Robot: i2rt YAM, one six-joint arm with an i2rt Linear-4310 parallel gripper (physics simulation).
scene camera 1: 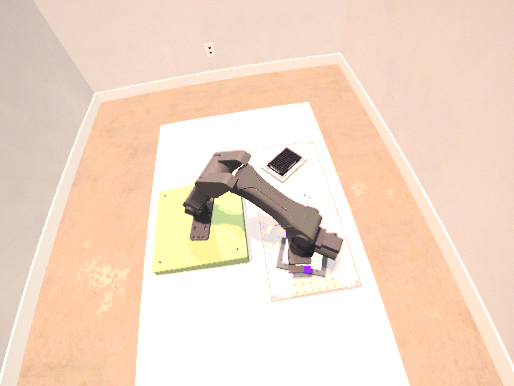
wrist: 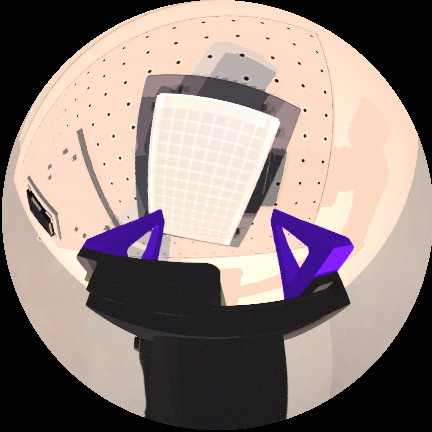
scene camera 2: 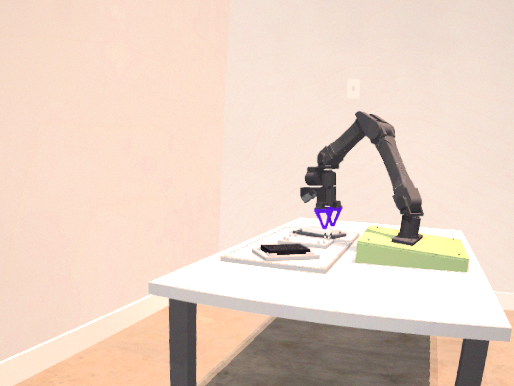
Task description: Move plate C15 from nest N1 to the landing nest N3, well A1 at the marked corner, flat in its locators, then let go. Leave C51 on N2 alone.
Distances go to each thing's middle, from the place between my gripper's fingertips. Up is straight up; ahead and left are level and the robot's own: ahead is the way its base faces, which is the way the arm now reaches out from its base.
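Labels:
Clear gridded plate [wrist: 205,155]: 10 mm below my hand, 30 mm ahead of it and 20 mm to the left of it.

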